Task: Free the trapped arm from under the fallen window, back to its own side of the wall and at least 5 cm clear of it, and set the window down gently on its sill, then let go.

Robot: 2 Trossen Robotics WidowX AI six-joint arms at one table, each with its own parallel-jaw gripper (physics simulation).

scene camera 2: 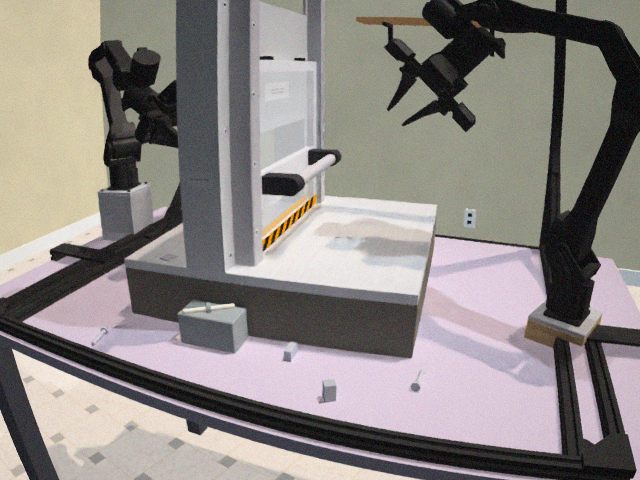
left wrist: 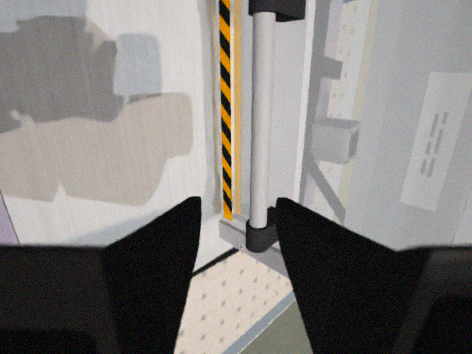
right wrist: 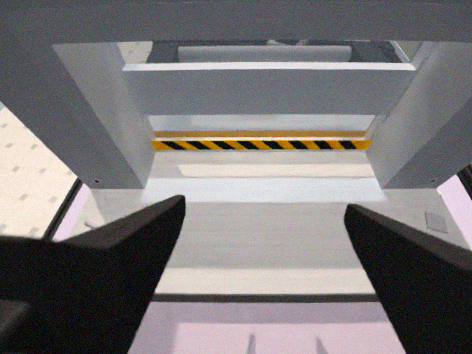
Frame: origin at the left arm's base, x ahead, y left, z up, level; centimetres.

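Where they show: left gripper, fingertip midpoint: point(scene camera 2: 395, 117) point(left wrist: 238, 207); right gripper, fingertip midpoint: point(right wrist: 264, 207); left arm's base, link origin: point(scene camera 2: 567, 313); right arm's base, link origin: point(scene camera 2: 124, 187).
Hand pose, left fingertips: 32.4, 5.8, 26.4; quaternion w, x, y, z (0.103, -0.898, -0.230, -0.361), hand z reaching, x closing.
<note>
Each offset is from my left fingertips to the top centre of the thing, as dx, dy, dz. "pt": to the spot under its first point.
The window point(scene camera 2: 289, 65) point(right wrist: 270, 90) is down in its frame, its striped lower edge @[pt +15.0, +10.0, -19.2] point(scene camera 2: 289, 222) point(left wrist: 226, 150) point(right wrist: 260, 145) at the sill. Its pale handle bar @[+12.0, +6.6, -8.8] point(scene camera 2: 319, 167) point(left wrist: 261, 115) runs between two black mounts. My left gripper point(scene camera 2: 395, 117) point(left wrist: 238, 207) is open and empty, up in the air to the right of the handle bar and apart from it. My right gripper point(right wrist: 264, 207) is open and empty on the other side of the wall, apart from the window; in the scene view the grey wall post point(scene camera 2: 201, 155) hides its fingertips. No arm part shows under the window.
The wall stands on a raised platform point(scene camera 2: 330, 310). In front lie a grey box point(scene camera 2: 212, 330) with pale rods, two small grey blocks @[-15.8, +30.3, -27.9] point(scene camera 2: 328, 390) @[-5.1, +27.3, -28.7] point(scene camera 2: 290, 351) and two bolts @[+17.1, +47.7, -29.0] point(scene camera 2: 99, 335) @[-21.7, +19.9, -29.0] point(scene camera 2: 416, 383). A wooden shelf point(scene camera 2: 392, 21) hangs behind the left gripper.
</note>
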